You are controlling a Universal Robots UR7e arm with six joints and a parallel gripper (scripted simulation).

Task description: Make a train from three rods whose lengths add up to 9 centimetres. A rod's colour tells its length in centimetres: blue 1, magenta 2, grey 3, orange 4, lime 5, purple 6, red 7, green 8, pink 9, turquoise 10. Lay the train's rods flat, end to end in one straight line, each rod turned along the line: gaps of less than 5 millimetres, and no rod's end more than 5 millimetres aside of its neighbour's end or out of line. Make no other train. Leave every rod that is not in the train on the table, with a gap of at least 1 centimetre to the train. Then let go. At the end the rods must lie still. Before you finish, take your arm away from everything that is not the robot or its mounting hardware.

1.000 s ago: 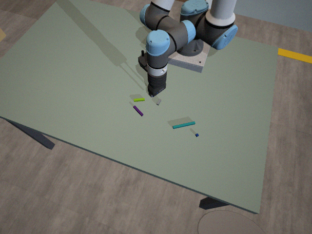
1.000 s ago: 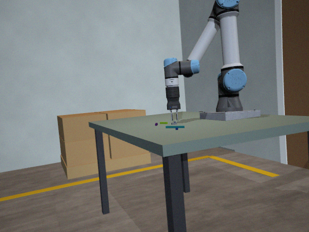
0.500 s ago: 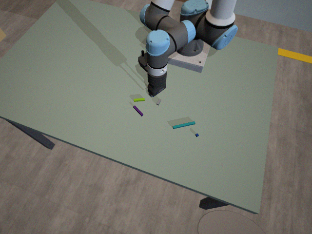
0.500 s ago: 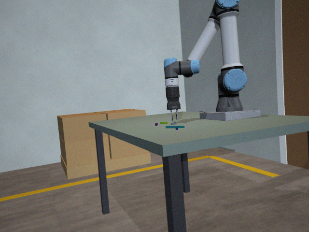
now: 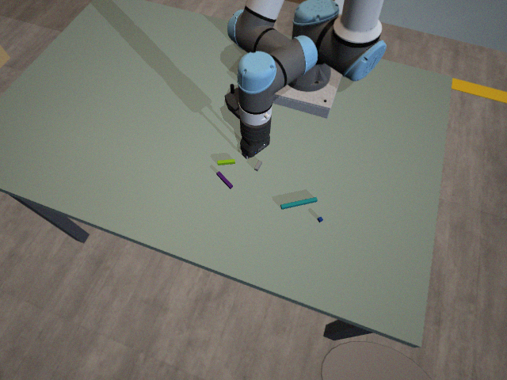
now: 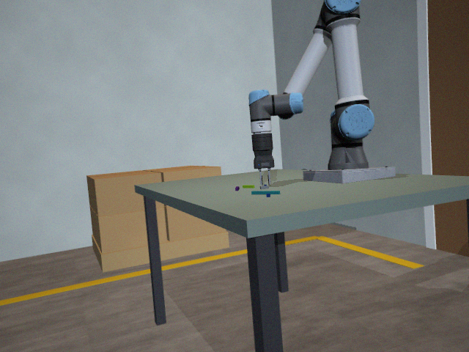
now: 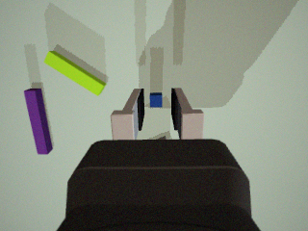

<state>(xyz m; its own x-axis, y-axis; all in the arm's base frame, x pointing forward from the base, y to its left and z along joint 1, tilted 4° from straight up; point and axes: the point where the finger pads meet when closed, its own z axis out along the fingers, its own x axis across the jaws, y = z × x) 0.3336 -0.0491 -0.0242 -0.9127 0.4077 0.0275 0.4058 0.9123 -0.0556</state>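
My gripper is now 2 cm short of the grey rod, 4 cm to the right of it and 2 cm above it. The rest, counted from my hand: lime rod: 5 cm ahead, 5 cm to the right, 2 cm below; purple rod: 11 cm ahead, 3 cm to the right, 2 cm below; turquoise rod: 9 cm ahead, 19 cm to the left, 2 cm below.
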